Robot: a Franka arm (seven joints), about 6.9 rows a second.
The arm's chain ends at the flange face. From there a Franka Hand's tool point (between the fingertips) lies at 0.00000 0.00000 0.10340 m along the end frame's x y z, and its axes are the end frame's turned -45 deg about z.
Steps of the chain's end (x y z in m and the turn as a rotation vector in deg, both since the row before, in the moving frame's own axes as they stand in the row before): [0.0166, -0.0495, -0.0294, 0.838, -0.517, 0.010]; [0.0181, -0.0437, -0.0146, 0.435, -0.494, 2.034]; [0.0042, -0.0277, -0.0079, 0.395, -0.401, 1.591]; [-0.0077, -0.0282, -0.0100, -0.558, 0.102, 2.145]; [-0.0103, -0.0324, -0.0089, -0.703, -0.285, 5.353]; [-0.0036, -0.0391, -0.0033, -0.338, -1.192, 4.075]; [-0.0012, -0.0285, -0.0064, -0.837, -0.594, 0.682]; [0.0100, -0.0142, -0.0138, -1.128, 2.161, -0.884]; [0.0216, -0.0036, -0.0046, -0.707, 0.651, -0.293]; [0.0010, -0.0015, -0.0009, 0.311, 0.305, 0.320]
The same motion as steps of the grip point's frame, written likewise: [0.0471, -0.0250, -0.0294, 0.958, 0.227, 0.010]; [0.0436, -0.0193, -0.0146, 0.657, -0.042, 2.034]; [0.0226, -0.0176, -0.0079, 0.563, -0.004, 1.591]; [0.0139, -0.0246, -0.0100, -0.467, -0.322, 2.145]; [0.0143, -0.0297, -0.0089, -0.296, -0.699, 5.353]; [0.0232, -0.0314, -0.0033, 0.604, -1.082, 4.075]; [0.0175, -0.0207, -0.0064, -0.172, -1.012, 0.682]; [0.0185, 0.0012, -0.0139, -2.326, 0.730, -0.884]; [0.0178, 0.0145, -0.0046, -0.960, -0.040, -0.293]; [0.0026, -0.0004, -0.0009, 0.004, 0.436, 0.320]
